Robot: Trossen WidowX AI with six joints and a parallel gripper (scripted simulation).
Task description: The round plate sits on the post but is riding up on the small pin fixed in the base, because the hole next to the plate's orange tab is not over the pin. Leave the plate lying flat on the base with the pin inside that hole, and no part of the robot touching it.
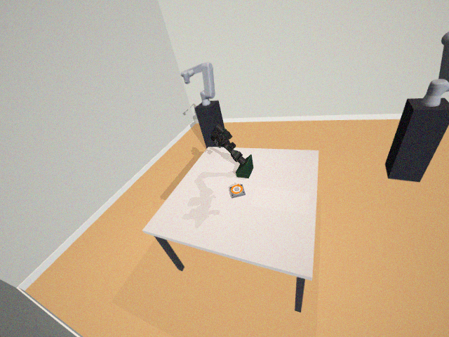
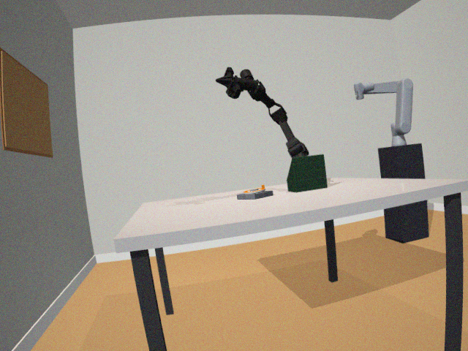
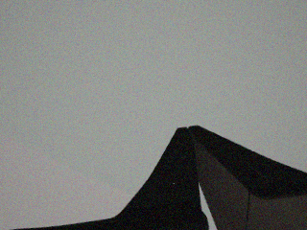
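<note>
Now: gripper tip 530 mm above the round plate, 150 mm past it and 40 mm to the left of it. The rest, counted from my gripper tip: grey base 550 mm below, 120 mm behind, 40 mm to the right.
</note>
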